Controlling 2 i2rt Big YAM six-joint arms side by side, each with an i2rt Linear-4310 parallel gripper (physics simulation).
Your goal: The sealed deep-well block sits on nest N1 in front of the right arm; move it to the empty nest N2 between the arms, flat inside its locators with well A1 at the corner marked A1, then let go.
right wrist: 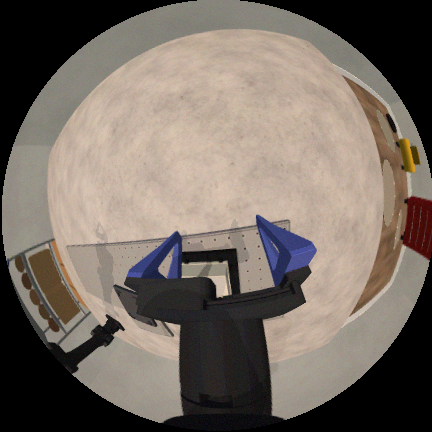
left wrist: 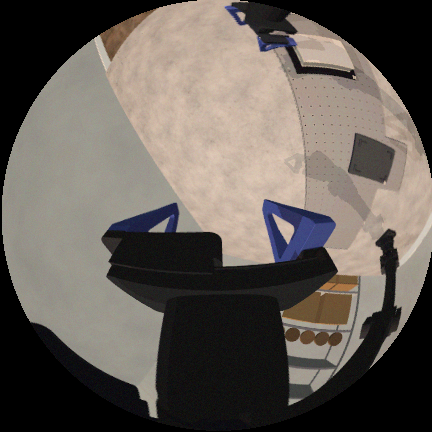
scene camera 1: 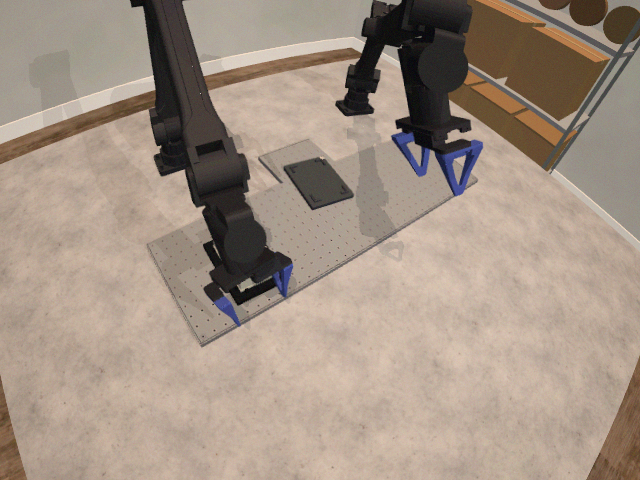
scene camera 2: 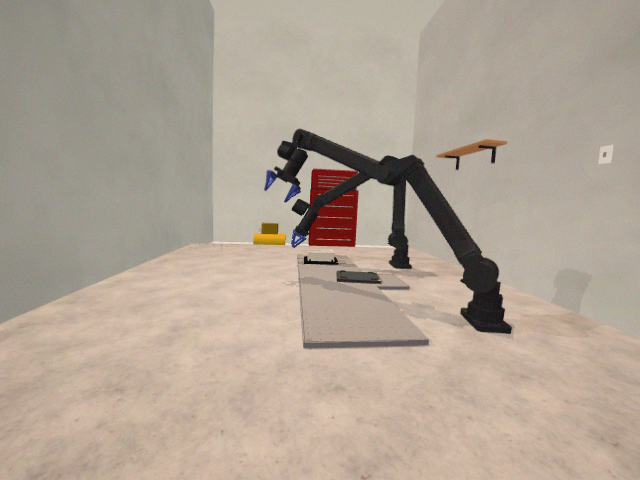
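Pixels of known places: left gripper, between the fingertips: (left wrist: pixel 219 205) (scene camera 1: pixel 439 184) (scene camera 2: pixel 274 196); right gripper, between the fingertips: (right wrist: pixel 215 226) (left wrist: pixel 252 36) (scene camera 1: pixel 261 310) (scene camera 2: pixel 292 246); left arm's base, origin of its link: (right wrist: pixel 115 321) (left wrist: pixel 385 237) (scene camera 1: pixel 354 108) (scene camera 2: pixel 483 322); right arm's base, origin of its link: (scene camera 1: pixel 177 161) (scene camera 2: pixel 399 265).
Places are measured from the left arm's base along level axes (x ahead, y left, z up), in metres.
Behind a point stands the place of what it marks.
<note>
The pale sealed block (scene camera 1: pixel 248 284) {x 0.583, y -0.567, z 0.038 m} (scene camera 2: pixel 321 256) {x 0.508, y -0.514, z 0.047 m} (left wrist: pixel 325 52) (right wrist: pixel 207 272) {x 0.581, y -0.556, z 0.057 m} sits on black nest N1 (scene camera 1: pixel 253 295) {x 0.601, y -0.563, z 0.023 m} (left wrist: pixel 325 73) {x 0.514, y -0.493, z 0.024 m} (right wrist: pixel 234 270) {x 0.566, y -0.600, z 0.025 m}, partly hidden by the right gripper in scene camera 1. The dark flat nest N2 (scene camera 1: pixel 320 180) {x 0.343, y -0.298, z 0.025 m} (scene camera 2: pixel 357 277) {x 0.340, y -0.273, z 0.025 m} (left wrist: pixel 372 157) {x 0.348, y -0.310, z 0.025 m} (right wrist: pixel 131 305) {x 0.351, y -0.299, z 0.025 m} holds nothing and has raised corner locators; a small pale mark shows at one corner. My right gripper (scene camera 1: pixel 262 310) {x 0.663, y -0.569, z 0.079 m} (scene camera 2: pixel 295 242) {x 0.663, y -0.569, z 0.079 m} (left wrist: pixel 252 36) {x 0.663, y -0.569, z 0.079 m} (right wrist: pixel 215 226) {x 0.663, y -0.569, z 0.079 m} is open and empty, above and beyond the block's front end. My left gripper (scene camera 1: pixel 440 183) {x 0.677, y -0.301, z 0.318 m} (scene camera 2: pixel 277 194) {x 0.677, y -0.301, z 0.318 m} (left wrist: pixel 219 205) {x 0.677, y -0.301, z 0.318 m} is open and empty, high at the right of scene camera 1.
A perforated board (scene camera 1: pixel 320 232) {x 0.492, y -0.366, z 0.013 m} (scene camera 2: pixel 351 320) {x 0.357, y 0.083, z 0.013 m} (left wrist: pixel 325 115) {x 0.515, y -0.377, z 0.013 m} lies under both nests, with a smaller plate (scene camera 1: pixel 279 155) {x 0.203, y -0.358, z 0.013 m} (scene camera 2: pixel 395 283) {x 0.197, y -0.270, z 0.013 m} behind N2. A red cabinet (scene camera 2: pixel 333 217) (right wrist: pixel 419 227) and a yellow object (scene camera 2: pixel 269 238) stand far off. A wall shelf (scene camera 2: pixel 473 148) is at the right.
</note>
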